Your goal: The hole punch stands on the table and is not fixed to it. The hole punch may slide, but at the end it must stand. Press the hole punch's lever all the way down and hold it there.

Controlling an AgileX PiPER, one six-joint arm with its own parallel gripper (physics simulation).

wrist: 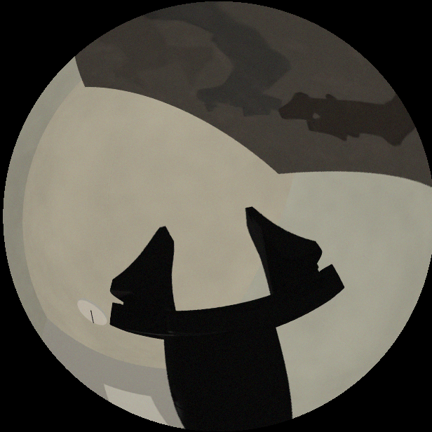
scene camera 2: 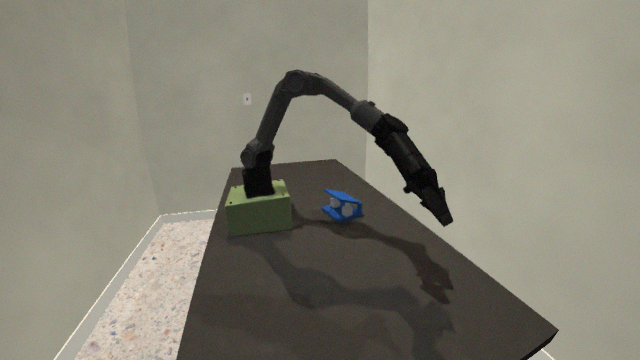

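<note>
The blue hole punch (scene camera 2: 342, 196) stands upright on the dark table (scene camera 2: 480, 295) (wrist: 345, 155), to the right of the green base block in the scene view. Its lever is raised at a slant, with a gap above the lower plate and pale round parts between. My gripper (scene camera 2: 446, 223) (wrist: 206, 225) is open and empty, with a wide gap between its fingers in the wrist view. It hangs in the air to the right of the hole punch in the scene view, well apart from it. The hole punch does not show in the wrist view.
The green block (scene camera 2: 260, 215) under my arm stands at the table's left edge. My arm's shadows fall across the table in front of the hole punch. Pale walls stand behind and at the right. A speckled floor shows at the left.
</note>
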